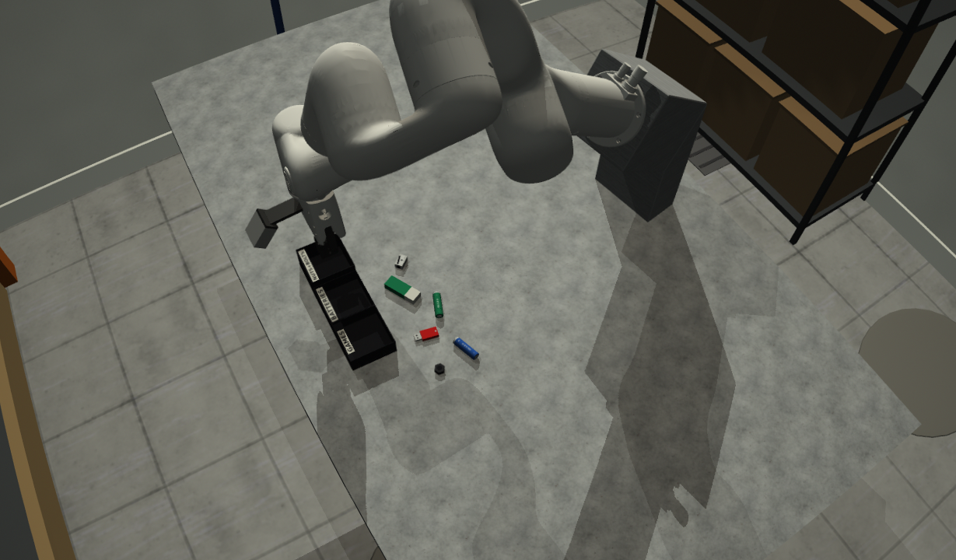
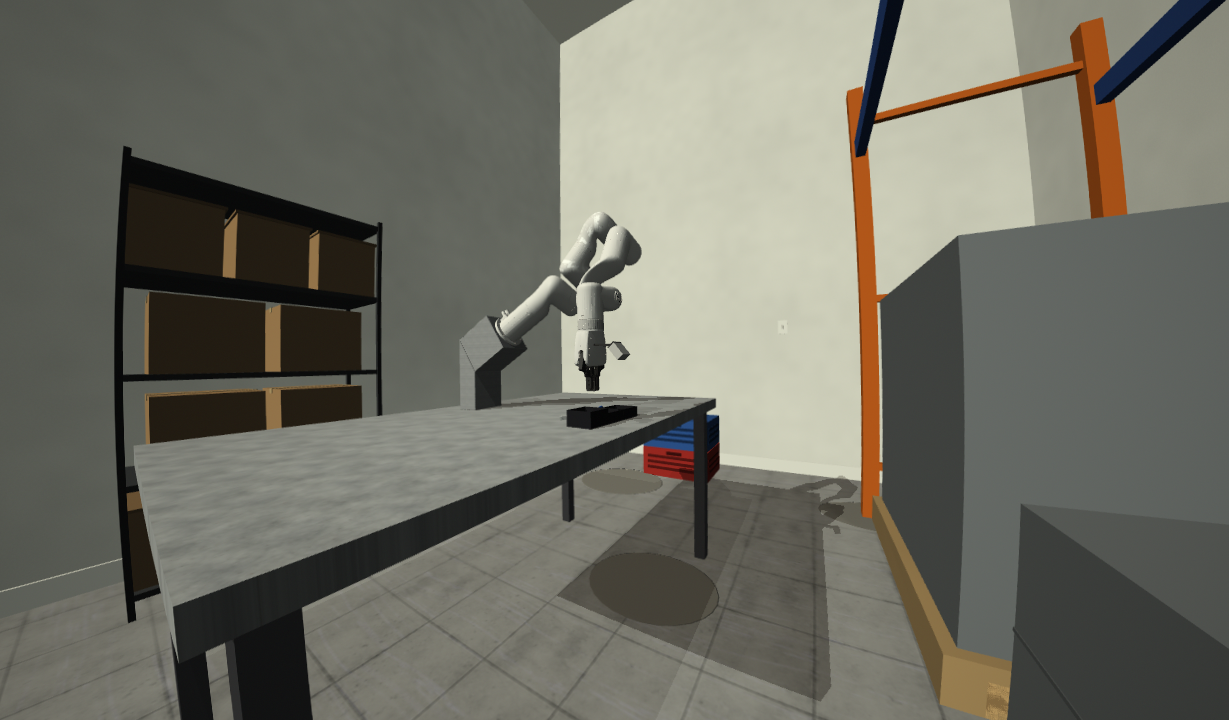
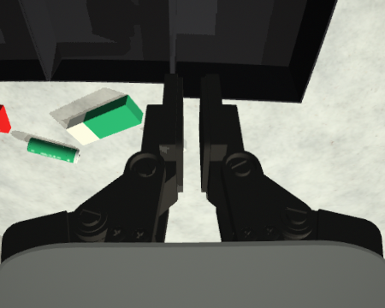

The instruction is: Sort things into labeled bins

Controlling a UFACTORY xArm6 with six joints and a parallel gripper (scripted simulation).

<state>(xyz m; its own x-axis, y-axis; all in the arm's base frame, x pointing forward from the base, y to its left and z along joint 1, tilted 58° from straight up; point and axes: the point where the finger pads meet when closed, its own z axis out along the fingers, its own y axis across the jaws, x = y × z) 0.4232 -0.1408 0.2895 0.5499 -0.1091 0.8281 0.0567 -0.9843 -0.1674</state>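
My gripper is now 60 mm to the right of the black three-compartment bin and 90 mm above it. The rest, counted from my hand: grey metal piece: 130 mm behind, 20 mm to the left, 110 mm below; white cartridge: 110 mm behind, 80 mm to the left, 110 mm below; green battery: 150 mm behind, 130 mm to the left, 110 mm below.
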